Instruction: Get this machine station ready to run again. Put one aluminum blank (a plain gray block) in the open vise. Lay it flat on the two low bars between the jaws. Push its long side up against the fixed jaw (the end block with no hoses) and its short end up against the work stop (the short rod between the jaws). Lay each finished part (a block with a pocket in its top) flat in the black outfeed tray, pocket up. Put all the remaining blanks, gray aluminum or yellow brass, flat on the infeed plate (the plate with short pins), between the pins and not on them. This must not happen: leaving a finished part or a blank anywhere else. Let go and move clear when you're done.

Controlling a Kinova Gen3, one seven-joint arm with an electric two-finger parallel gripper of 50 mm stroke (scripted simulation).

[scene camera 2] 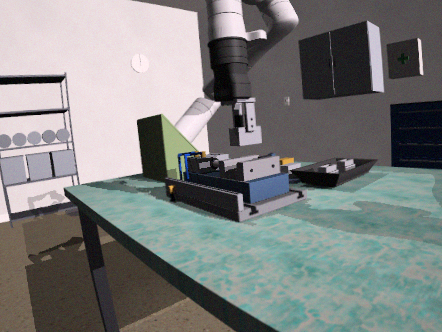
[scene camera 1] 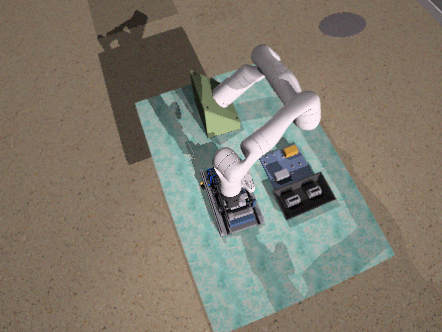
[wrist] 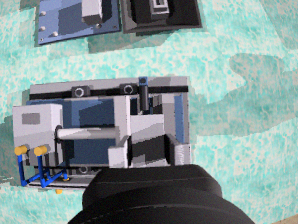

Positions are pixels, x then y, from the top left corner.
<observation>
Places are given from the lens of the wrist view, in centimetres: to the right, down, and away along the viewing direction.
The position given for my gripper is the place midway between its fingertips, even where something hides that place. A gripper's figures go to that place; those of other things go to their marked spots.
my gripper (wrist: 148, 145): 0, 3, 18
gray blank (wrist: 147, 131): 0, 2, 17
</observation>
